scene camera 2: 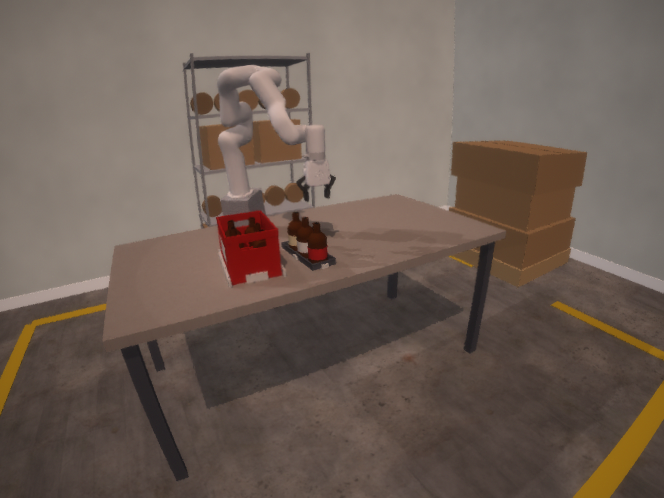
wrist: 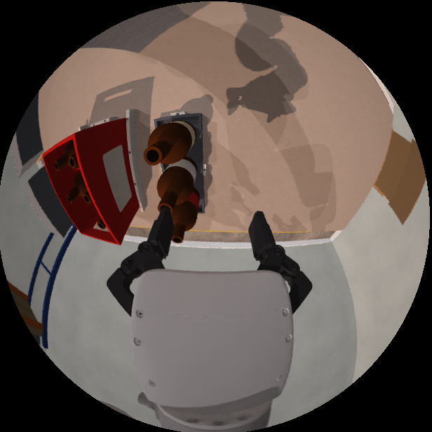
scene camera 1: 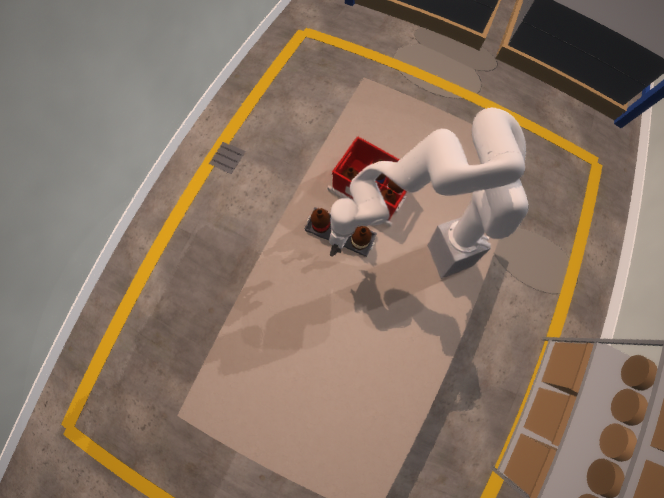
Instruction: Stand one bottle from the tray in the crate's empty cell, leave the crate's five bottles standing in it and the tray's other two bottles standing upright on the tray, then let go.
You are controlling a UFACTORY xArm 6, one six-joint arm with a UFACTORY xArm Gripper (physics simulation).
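Frame: origin at the arm's base, x back, y right, z up, level; metres.
Where they show: gripper, fingertip midpoint: (scene camera 2: pixel 317 199); arm's base at its link origin: (scene camera 2: pixel 240 193) (scene camera 1: pixel 464 236).
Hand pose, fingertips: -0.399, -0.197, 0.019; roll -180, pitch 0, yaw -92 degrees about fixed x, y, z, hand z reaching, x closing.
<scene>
Each offset is from my fingertips to the top centre of the thing, as dx, dy, dz. "spot": to the spot under its first point. Level surfaces: height alone.
My gripper (scene camera 1: pixel 335 249) (scene camera 2: pixel 316 197) (wrist: pixel 211 218) is open and empty, pointing down above the table beside the tray. Its left finger overlaps the bottle necks in the wrist view. The dark tray {spot: -0.171, +0.050, -0.196} (scene camera 2: pixel 329 261) (wrist: pixel 201 150) holds three upright brown bottles in a row: cream-label {+0.052, +0.074, -0.054} (scene camera 1: pixel 361 237) (scene camera 2: pixel 292 239) (wrist: pixel 172 141), white-label {-0.037, +0.076, -0.054} (scene camera 2: pixel 303 238) (wrist: pixel 176 185) and red-label {-0.122, +0.073, -0.054} (scene camera 1: pixel 320 219) (scene camera 2: pixel 317 241) (wrist: pixel 184 217). The arm hides the middle one in scene camera 1. The red crate {+0.004, +0.308, -0.039} (scene camera 1: pixel 338 182) (scene camera 2: pixel 249 265) (wrist: pixel 92 165) stands beside the tray, with several bottles inside; its empty cell cannot be made out.
The crate's high walls stand close to the tray's long side. The arm reaches over the crate from its base (scene camera 2: pixel 242 205) on the table {dz -0.214} (scene camera 1: pixel 300 385) (scene camera 2: pixel 160 278). A shelf rack (scene camera 2: pixel 246 60) stands behind the arm, and stacked cartons (scene camera 2: pixel 509 198) stand beyond the table's right end.
</scene>
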